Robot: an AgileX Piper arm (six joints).
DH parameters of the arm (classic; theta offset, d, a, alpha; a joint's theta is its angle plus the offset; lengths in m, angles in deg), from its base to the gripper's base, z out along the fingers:
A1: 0 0.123 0 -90
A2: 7.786 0 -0.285 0
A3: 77.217 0 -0.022 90
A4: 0 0.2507 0 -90
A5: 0 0 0 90
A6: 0 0.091 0 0
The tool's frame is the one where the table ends.
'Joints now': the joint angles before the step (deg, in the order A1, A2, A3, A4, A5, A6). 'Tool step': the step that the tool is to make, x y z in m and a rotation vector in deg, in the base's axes. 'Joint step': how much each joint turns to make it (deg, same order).
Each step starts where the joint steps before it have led.
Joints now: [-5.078, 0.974, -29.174, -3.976, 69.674, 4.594]
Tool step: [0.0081, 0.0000, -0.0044, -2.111, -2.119, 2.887]
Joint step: [0.933, -0.001, 2.154, 0.396, -4.603, -2.584]
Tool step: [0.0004, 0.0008, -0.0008, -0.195, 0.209, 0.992]
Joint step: [0.214, 0.006, 0.160, 0.581, -0.016, -0.855]
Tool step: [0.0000, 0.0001, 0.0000, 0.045, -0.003, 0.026]
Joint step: [-0.019, -0.001, -0.002, 0.069, 0.002, -0.017]
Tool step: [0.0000, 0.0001, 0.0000, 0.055, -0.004, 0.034]
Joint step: [-0.004, -0.002, -0.002, 0.069, 0.003, -0.005]
